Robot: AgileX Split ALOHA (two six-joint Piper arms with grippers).
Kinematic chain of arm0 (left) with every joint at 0, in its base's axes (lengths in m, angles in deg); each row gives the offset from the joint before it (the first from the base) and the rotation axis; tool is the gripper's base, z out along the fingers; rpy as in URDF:
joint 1: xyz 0 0 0.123 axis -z
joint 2: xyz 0 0 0 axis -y
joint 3: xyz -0.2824 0 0.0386 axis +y
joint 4: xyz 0.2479 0 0.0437 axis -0.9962 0 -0.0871
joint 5: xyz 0 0 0 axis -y
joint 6: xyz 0.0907 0 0.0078 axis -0.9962 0 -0.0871
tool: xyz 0 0 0 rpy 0 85 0
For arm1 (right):
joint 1: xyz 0 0 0.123 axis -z
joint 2: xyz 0 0 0 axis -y
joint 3: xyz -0.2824 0 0.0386 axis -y
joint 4: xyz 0.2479 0 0.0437 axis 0.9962 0 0.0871
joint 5: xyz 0 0 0 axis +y
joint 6: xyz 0.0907 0 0.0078 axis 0.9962 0 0.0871
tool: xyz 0 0 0 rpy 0 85 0
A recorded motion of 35 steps. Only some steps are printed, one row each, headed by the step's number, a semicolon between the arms.
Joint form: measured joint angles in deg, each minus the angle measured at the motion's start. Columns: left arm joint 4, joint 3, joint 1, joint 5, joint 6, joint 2; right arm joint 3, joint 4, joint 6, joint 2, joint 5, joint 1.
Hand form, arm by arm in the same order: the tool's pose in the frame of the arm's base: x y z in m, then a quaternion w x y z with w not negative. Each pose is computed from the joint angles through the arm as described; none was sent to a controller.
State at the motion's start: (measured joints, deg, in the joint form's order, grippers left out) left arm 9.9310 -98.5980 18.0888 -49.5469 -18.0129 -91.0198; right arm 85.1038 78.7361 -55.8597 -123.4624 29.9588 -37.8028
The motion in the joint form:
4: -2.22 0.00 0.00 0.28 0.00 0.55; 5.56 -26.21 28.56 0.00 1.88 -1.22
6: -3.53 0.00 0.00 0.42 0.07 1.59; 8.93 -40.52 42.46 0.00 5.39 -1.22
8: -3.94 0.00 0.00 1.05 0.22 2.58; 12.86 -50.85 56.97 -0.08 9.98 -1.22
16: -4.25 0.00 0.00 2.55 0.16 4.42; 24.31 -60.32 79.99 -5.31 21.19 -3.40
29: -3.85 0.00 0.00 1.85 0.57 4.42; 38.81 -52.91 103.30 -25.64 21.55 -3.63
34: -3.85 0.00 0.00 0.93 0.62 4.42; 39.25 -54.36 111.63 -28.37 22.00 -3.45
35: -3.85 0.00 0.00 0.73 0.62 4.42; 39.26 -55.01 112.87 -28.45 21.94 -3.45
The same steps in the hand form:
4: 0.3331 -0.1185 0.4302 0.45184 0.26038 0.85073 -0.06560; 0.3447 0.3285 0.1778 0.20055 -0.22086 0.88954 0.34601
6: 0.3284 -0.1153 0.4366 0.46128 0.26160 0.84604 -0.05492; 0.3490 0.3249 0.1851 0.18422 -0.21594 0.91048 0.30078
8: 0.3239 -0.1133 0.4433 0.47378 0.25944 0.83995 -0.05211; 0.3539 0.3221 0.1965 0.16451 -0.17313 0.93294 0.26940
16: 0.3153 -0.1099 0.4562 0.49929 0.25626 0.82620 -0.04932; 0.3568 0.3422 0.1987 0.09904 -0.07231 0.96461 0.23344
29: 0.3146 -0.1103 0.4552 0.49371 0.25374 0.82999 -0.05454; 0.3813 0.3780 0.0891 0.02569 -0.15979 -0.95525 -0.24760
34: 0.3138 -0.1101 0.4540 0.48671 0.25497 0.83373 -0.05481; 0.3819 0.3744 0.0648 0.04892 -0.22791 -0.94726 -0.21991
35: 0.3137 -0.1101 0.4537 0.48518 0.25532 0.83451 -0.05482; 0.3824 0.3738 0.0639 0.04753 -0.23574 -0.94627 -0.21621

